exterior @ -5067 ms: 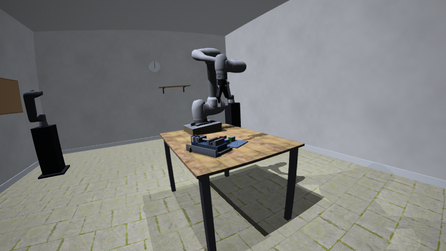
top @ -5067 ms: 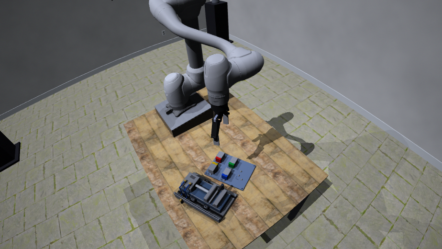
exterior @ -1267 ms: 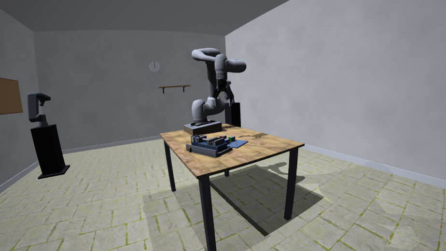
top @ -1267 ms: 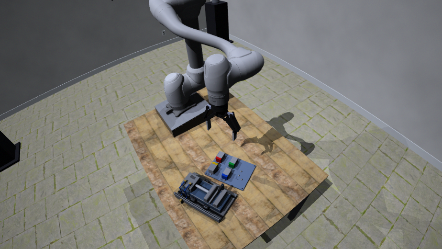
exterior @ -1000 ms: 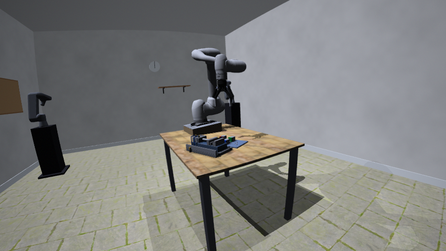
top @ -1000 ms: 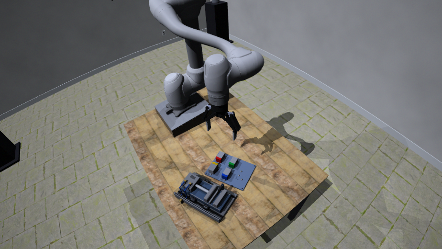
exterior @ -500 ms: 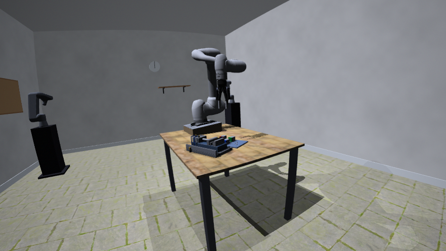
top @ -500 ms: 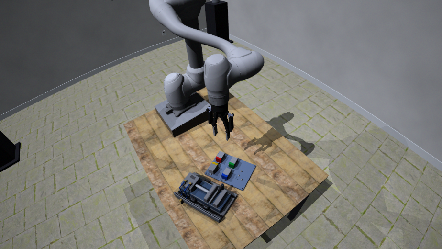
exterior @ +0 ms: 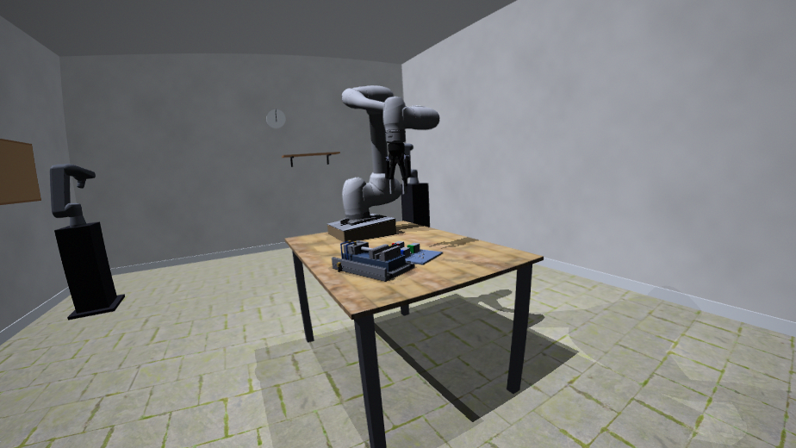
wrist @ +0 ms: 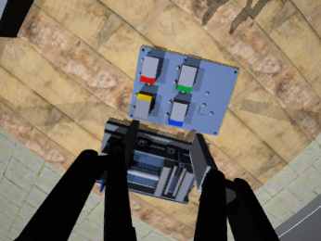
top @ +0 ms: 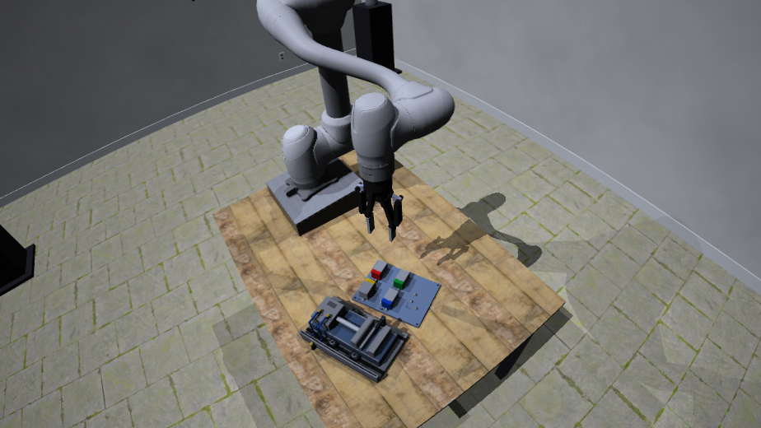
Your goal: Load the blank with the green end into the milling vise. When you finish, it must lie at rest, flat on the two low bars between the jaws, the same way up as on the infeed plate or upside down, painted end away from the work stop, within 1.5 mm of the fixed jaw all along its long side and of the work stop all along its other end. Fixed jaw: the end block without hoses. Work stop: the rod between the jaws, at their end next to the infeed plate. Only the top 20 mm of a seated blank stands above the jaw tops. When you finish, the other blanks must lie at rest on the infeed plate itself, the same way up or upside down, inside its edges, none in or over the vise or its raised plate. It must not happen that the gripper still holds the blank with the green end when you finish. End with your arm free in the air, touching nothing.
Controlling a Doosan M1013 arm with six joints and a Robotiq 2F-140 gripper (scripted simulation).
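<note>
My gripper is now 60 mm short of the blue-ended blank, 30 mm to the left of it and 290 mm above it. Round my hand: yellow-ended blank (30 mm behind, 60 mm to the right, 290 mm below); work stop rod (140 mm ahead, 130 mm to the right, 230 mm below); red-ended blank (60 mm behind, 20 mm to the left, 290 mm below).
</note>
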